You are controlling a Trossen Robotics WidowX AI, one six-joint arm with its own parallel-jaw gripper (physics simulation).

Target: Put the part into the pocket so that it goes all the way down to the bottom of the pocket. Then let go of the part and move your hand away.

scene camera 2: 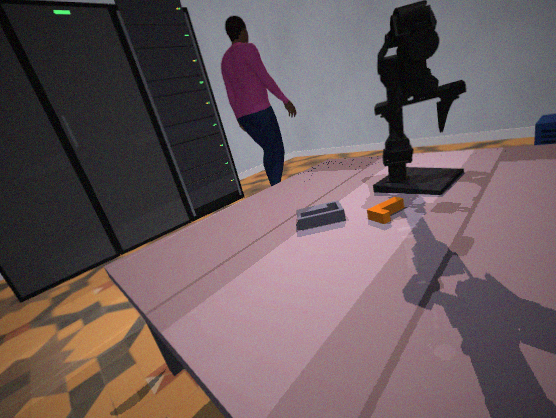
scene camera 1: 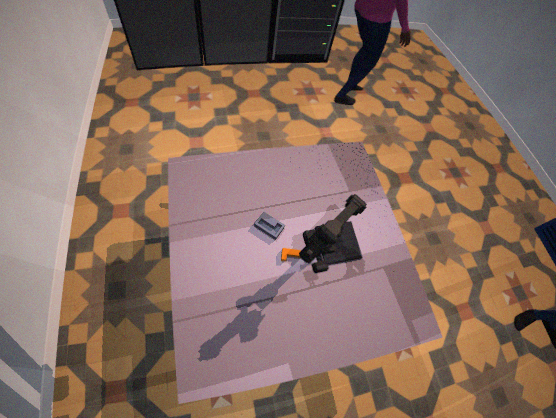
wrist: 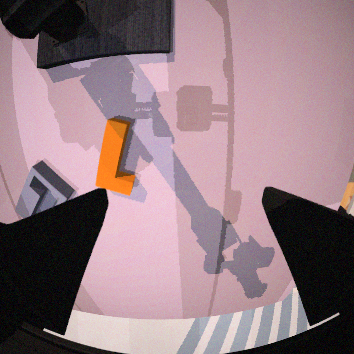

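Seen in the pictures: gripper, between the fingertips: point(scene camera 2: 420, 135) point(wrist: 186, 195); arm's base, origin of its link: point(scene camera 2: 397, 179) point(wrist: 67, 21).
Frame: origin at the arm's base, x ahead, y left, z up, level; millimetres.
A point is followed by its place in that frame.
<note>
The orange L-shaped part point(scene camera 1: 291, 253) {x 246, y 31, z 7 mm} point(scene camera 2: 384, 208) {x 258, y 30, z 2 mm} point(wrist: 109, 157) {x 236, y 26, z 6 mm} lies flat on the table near the arm's base. The grey block with the pocket point(scene camera 1: 264, 232) {x 332, y -132, z -10 mm} point(scene camera 2: 322, 220) {x 328, y -131, z -8 mm} point(wrist: 57, 178) {x 257, y -98, z -14 mm} stands a short way from it, apart from the part. In the wrist view the left finger hides some of the block, and the pocket looks empty in the scene views. My gripper point(wrist: 186, 195) {x 221, y 127, z 182 mm} is open, with nothing between its fingers, high above the table. In the wrist view the part is beside and beyond the left fingertip, outside the gap.
The arm's dark base plate point(scene camera 1: 348, 245) {x -71, y 95, z -5 mm} point(scene camera 2: 425, 182) {x 27, y 92, z -6 mm} point(wrist: 125, 35) {x 59, y 86, z -6 mm} is close behind the part. The arm's shadow falls across the pink table top point(scene camera 1: 215, 185) {x 494, y -509, z -24 mm} point(scene camera 2: 240, 280) {x 630, y -200, z -24 mm}. Beyond the table are dark cabinets point(scene camera 1: 240, 35) point(scene camera 2: 75, 125) and a person in a magenta top point(scene camera 1: 372, 35) point(scene camera 2: 250, 80).
</note>
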